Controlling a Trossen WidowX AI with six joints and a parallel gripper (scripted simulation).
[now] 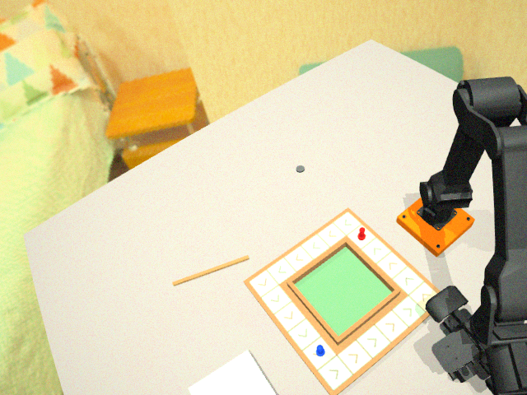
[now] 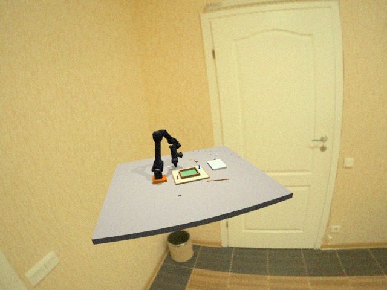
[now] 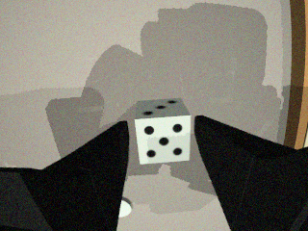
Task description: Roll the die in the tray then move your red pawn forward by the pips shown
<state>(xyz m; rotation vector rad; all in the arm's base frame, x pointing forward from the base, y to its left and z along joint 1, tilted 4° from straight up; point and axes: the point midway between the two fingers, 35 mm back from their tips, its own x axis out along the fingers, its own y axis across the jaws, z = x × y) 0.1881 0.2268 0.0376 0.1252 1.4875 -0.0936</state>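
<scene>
Right now the red pawn is 300 mm to the right of my gripper tip, 30 mm behind it and 20 mm above it. Round my gripper tip: white die right at my gripper tip; then green tray 230 mm to the right, 80 mm ahead; then blue pawn 190 mm ahead, 160 mm to the right, 20 mm above.
</scene>
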